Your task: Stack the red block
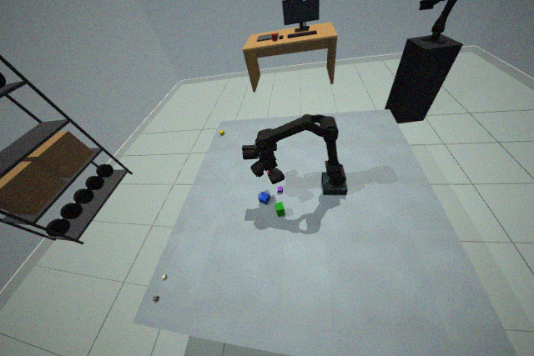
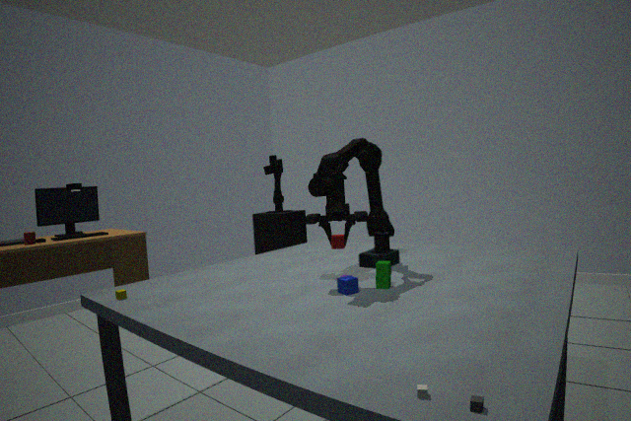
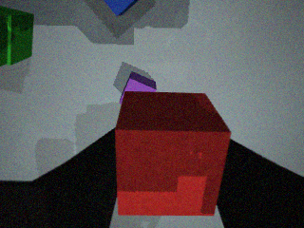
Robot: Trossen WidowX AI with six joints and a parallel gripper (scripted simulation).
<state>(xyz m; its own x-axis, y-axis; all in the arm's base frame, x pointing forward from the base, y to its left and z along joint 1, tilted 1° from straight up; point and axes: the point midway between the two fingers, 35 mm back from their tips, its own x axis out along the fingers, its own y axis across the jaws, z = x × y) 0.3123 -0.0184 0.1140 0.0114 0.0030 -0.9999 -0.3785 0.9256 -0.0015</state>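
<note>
Right now my gripper tip is 20 mm past the small purple block, 10 mm to the right of it and 110 mm above it. Also, from my gripper tip: blue block: 60 mm ahead, 60 mm to the left, 100 mm below; then red block: 10 mm above; then yellow cube: 410 mm ahead, 550 mm to the right, 110 mm below.
</note>
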